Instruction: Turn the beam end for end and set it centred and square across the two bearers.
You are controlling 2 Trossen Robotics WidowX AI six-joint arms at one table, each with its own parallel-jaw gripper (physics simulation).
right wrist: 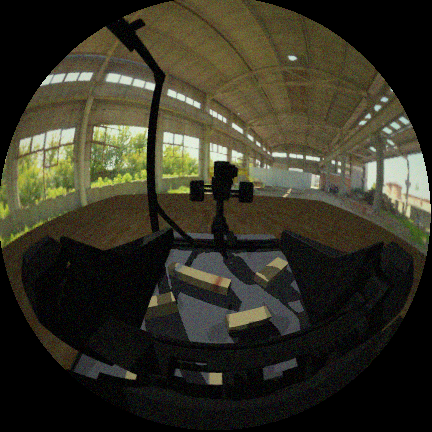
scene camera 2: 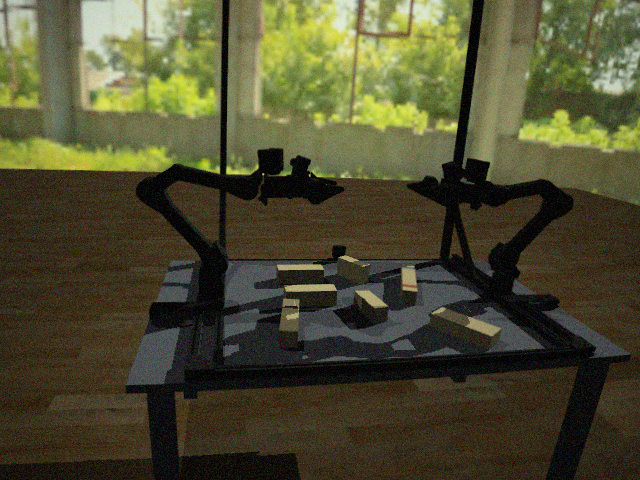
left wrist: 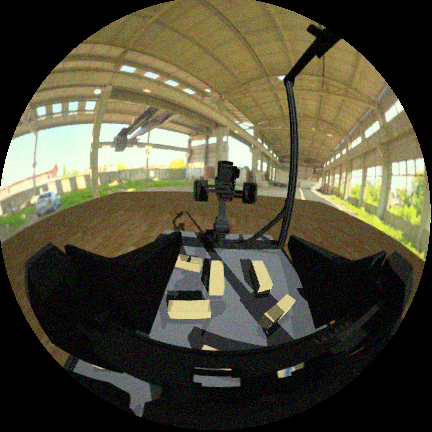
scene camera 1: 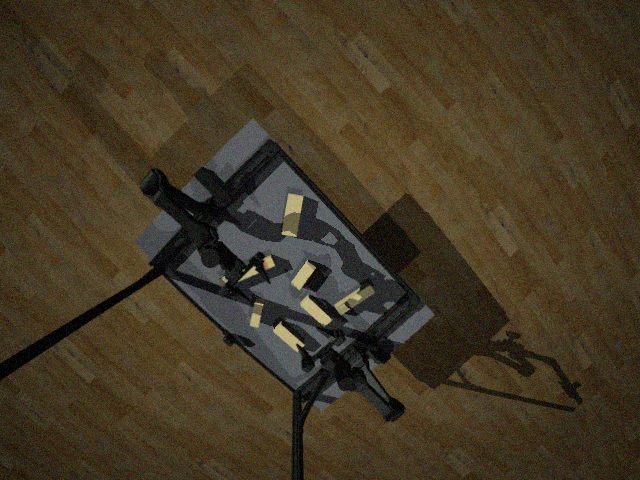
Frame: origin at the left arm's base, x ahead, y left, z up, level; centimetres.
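Seen in the pictures: left gripper, between the fingertips: [right wrist: 221,193] [scene camera 2: 412,188] [left wrist: 237,239] [scene camera 1: 260,293]; right gripper, between the fingertips: [right wrist: 228,234] [scene camera 2: 340,186] [left wrist: 226,194] [scene camera 1: 305,335]; left arm's base, origin of its link: [right wrist: 218,242] [scene camera 2: 500,291] [scene camera 1: 211,209]; right arm's base, origin of its link: [scene camera 2: 210,296] [left wrist: 219,241] [scene camera 1: 355,351].
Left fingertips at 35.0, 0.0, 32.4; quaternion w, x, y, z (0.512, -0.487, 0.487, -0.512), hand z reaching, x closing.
Offsets run from my left fingertips to a thing's top centre, as dx, dy, dz.
The beam @(-5.7, -7.9, -29.9) [scene camera 1: 269,261] [scene camera 2: 408,277] [right wrist: 200,278] is a long cream block with a red band near one end; it lies on the table, partly hidden under the left gripper in scene camera 1. Two roughly parallel cream blocks, apart from each other, look like the bearers: one block @(+28.2, +1.2, -29.6) [scene camera 1: 315,310] [scene camera 2: 310,295] [left wrist: 216,278] and another block @(+28.6, -16.2, -29.6) [scene camera 1: 287,335] [scene camera 2: 299,273] [left wrist: 261,276]. Nothing lies across them. My left gripper [scene camera 1: 261,290] [scene camera 2: 409,185] [left wrist: 237,239] is open, high above the table. My right gripper [scene camera 1: 316,338] [scene camera 2: 341,189] is open and high too.
Other cream blocks lie about: one @(-9.5, +23.1, -30.6) [scene camera 1: 293,206] [scene camera 2: 465,326] [right wrist: 271,272], a second @(+12.2, +8.7, -29.9) [scene camera 1: 303,274] [scene camera 2: 371,306] [left wrist: 189,309] [right wrist: 247,318], a third @(+10.3, -17.8, -28.0) [scene camera 1: 256,315] [scene camera 2: 353,268] [right wrist: 162,305], and a fourth @(+36.1, +17.1, -29.9) [scene camera 1: 354,300] [scene camera 2: 289,325] [left wrist: 190,263]. Dark rails frame the table; tall posts rise beside it.
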